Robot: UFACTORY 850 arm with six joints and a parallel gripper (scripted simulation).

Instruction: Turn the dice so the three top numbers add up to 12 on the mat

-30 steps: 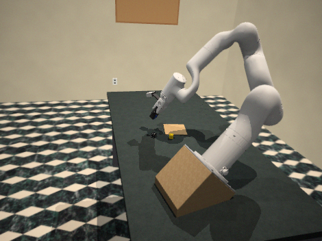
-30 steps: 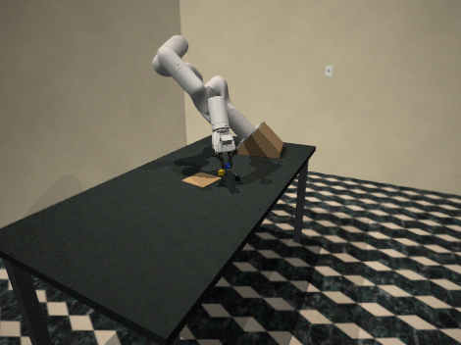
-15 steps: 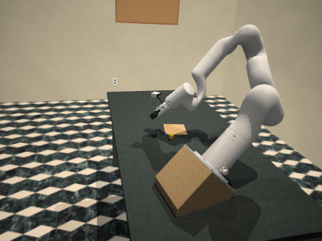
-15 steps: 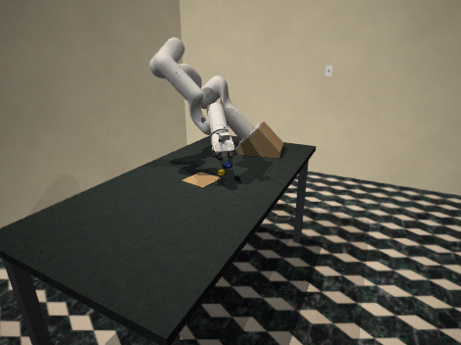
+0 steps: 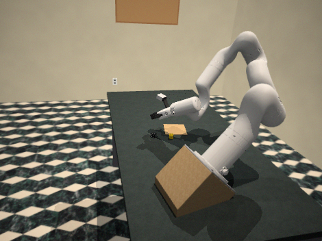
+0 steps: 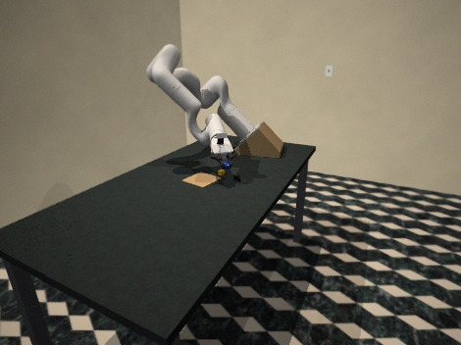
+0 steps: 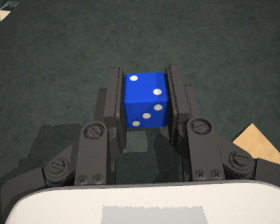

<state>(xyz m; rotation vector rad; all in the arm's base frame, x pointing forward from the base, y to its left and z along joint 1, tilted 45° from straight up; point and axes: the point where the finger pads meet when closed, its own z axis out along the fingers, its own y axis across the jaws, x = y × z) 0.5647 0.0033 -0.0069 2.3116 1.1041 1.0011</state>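
Right now my hand is 10 cm above the black die, 7 cm past it and 4 cm to the right of it. Round my hand: tan mat (14 cm to the right, 11 cm below, 3 cm behind); blue die (1 cm below, 1 cm ahead); yellow die (12 cm behind, 10 cm below, 6 cm to the right).
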